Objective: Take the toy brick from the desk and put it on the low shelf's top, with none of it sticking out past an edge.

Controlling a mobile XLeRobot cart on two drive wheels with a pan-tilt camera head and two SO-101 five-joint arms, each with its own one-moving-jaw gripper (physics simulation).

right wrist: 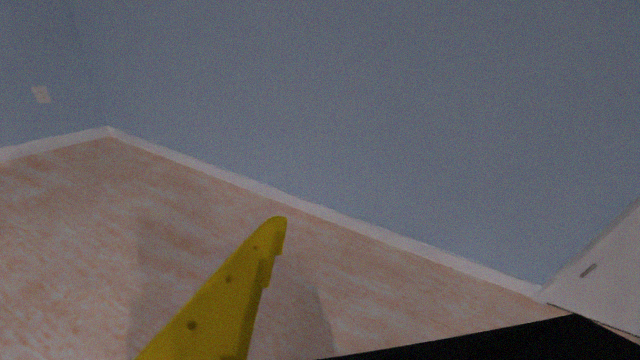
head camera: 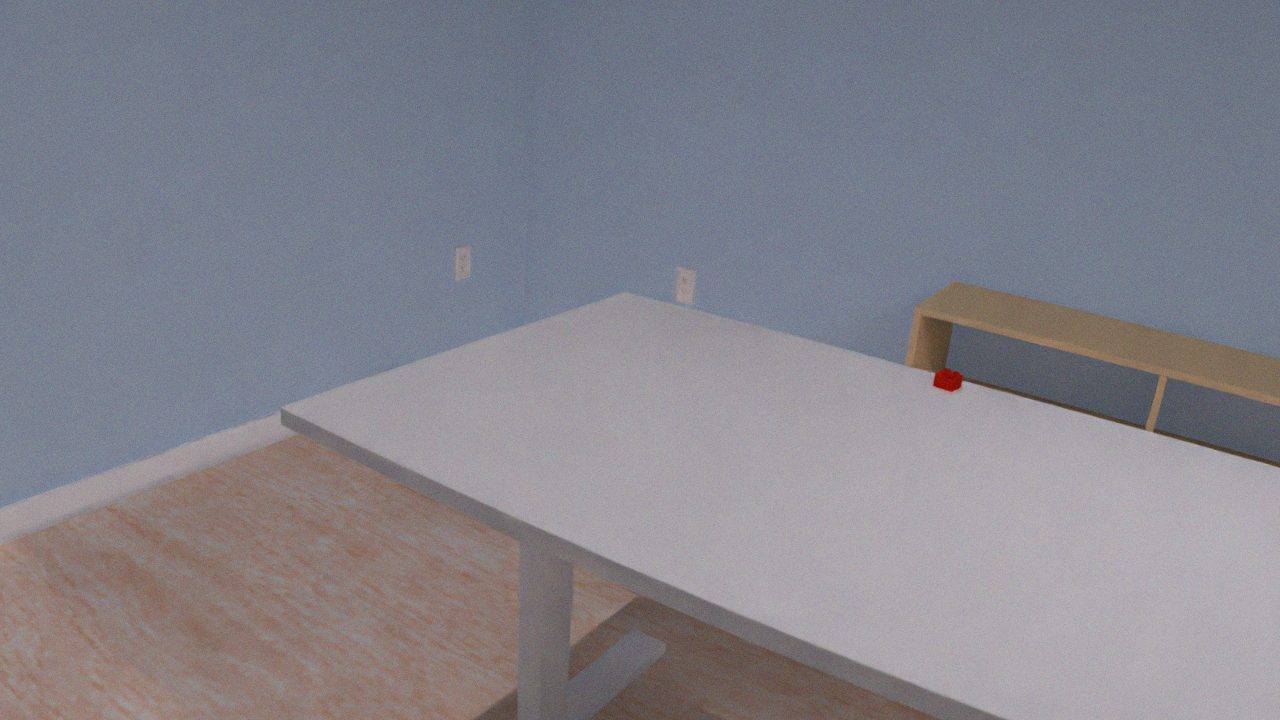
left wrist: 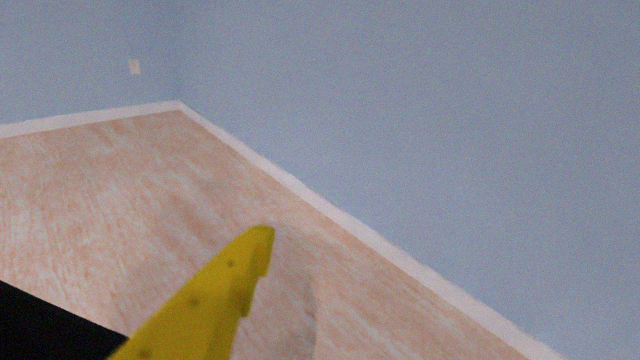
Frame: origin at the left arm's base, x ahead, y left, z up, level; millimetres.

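Seen in the pictures: left hand, its tool point: (left wrist: 271, 245); right hand, its tool point: (right wrist: 285, 231).
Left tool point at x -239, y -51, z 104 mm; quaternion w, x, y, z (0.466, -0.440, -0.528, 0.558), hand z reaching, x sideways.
Pixels of each thing's top centre, then the offset from my left tool point to it. "spot": a spot on its surface instead. Level surfaces: height alone.
- small red toy brick, centre of its top: (head camera: 949, 371) dx +1568, dy -557, dz -135 mm
- white desk, height of its surface: dz -158 mm
- low shelf, height of its surface: dz -268 mm
- white leg, a spot on its surface: (head camera: 544, 626) spot: dx +1499, dy +30, dz -601 mm
A small red toy brick (head camera: 947, 379) sits upright at the far edge of the white desk (head camera: 716, 465) in the head view, right of the middle. The low shelf (head camera: 1074, 329), light wood with a flat top and a divider, stands behind the desk against the wall; its right part is cut off and its lower part is hidden by the desk. My left gripper (left wrist: 260, 250) shows one notched yellow jaw over the floor; it is open and empty. My right gripper (right wrist: 274, 240) also shows one notched jaw, open and empty. Neither gripper shows in the head view, and the brick shows in neither wrist view.
The desk's near edge runs diagonally to the lower right, with a white leg (head camera: 544, 626) beneath. Blue walls with outlets (head camera: 685, 284) (left wrist: 134, 66) (right wrist: 41, 94) stand behind. A pale surface with a dark slot (right wrist: 588, 270) is at the right of the right wrist view.
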